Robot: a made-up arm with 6 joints.
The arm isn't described. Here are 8 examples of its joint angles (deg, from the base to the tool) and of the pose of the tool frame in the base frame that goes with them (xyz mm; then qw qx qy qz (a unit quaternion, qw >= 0)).
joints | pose
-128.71 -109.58 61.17 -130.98 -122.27 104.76 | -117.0 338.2 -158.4 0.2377 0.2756 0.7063 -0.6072
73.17 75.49 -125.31 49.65 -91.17 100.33 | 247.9 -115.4 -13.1 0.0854 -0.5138 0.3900 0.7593
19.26 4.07 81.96 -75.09 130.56 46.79 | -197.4 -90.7 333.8 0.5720 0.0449 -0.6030 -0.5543
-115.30 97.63 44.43 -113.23 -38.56 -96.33 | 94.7 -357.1 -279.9 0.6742 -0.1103 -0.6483 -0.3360
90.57 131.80 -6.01 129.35 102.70 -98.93 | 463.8 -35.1 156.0 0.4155 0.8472 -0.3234 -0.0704
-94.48 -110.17 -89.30 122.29 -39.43 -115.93 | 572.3 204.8 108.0 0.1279 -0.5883 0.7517 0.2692
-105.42 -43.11 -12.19 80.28 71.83 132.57 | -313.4 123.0 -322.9 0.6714 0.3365 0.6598 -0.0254
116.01 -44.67 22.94 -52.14 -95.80 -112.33 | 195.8 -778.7 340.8 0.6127 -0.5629 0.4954 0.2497
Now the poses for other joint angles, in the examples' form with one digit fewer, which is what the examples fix.
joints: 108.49 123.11 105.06 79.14 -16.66 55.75
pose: -102 37 663 0.167 -0.956 -0.083 -0.227
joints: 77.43 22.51 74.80 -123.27 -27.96 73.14
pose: 257 17 618 0.288 0.750 -0.506 0.314
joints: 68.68 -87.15 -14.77 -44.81 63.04 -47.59
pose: 180 -53 405 0.264 0.167 -0.130 0.941
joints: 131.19 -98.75 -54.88 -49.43 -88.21 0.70
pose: -175 -419 -426 0.131 -0.351 -0.483 -0.791
